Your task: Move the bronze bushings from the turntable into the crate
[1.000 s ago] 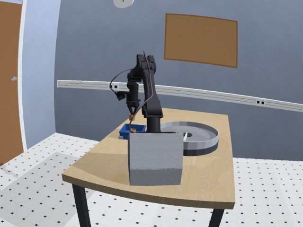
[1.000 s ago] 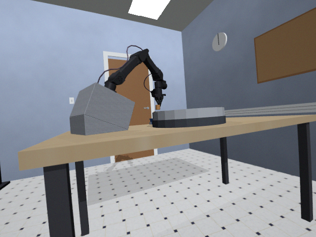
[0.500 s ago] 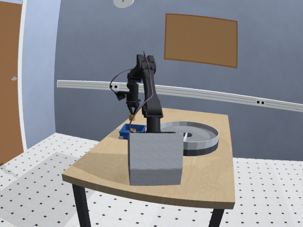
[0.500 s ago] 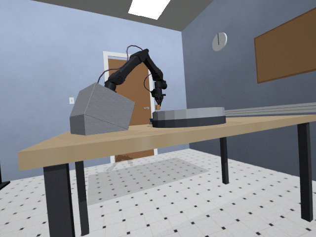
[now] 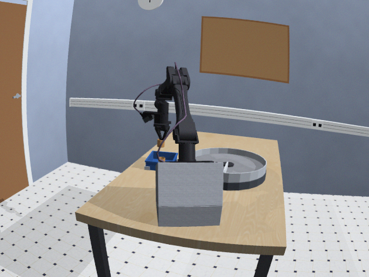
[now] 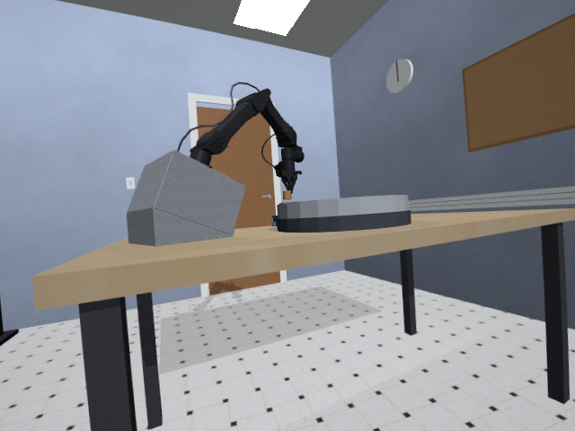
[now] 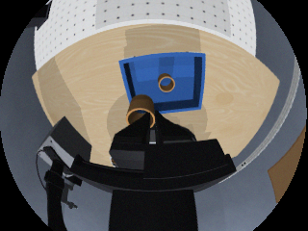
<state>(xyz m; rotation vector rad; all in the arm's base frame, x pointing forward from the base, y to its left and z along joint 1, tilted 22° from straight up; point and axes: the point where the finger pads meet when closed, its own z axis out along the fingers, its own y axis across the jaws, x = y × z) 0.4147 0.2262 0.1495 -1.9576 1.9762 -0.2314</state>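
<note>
Right now my hand is 13 cm above the blue crate, 3 cm short of it and 1 cm to the right of it. From my hand the other things lie so: grey turntable: 35 cm to the right, 10 cm below, 2 cm ahead.
</note>
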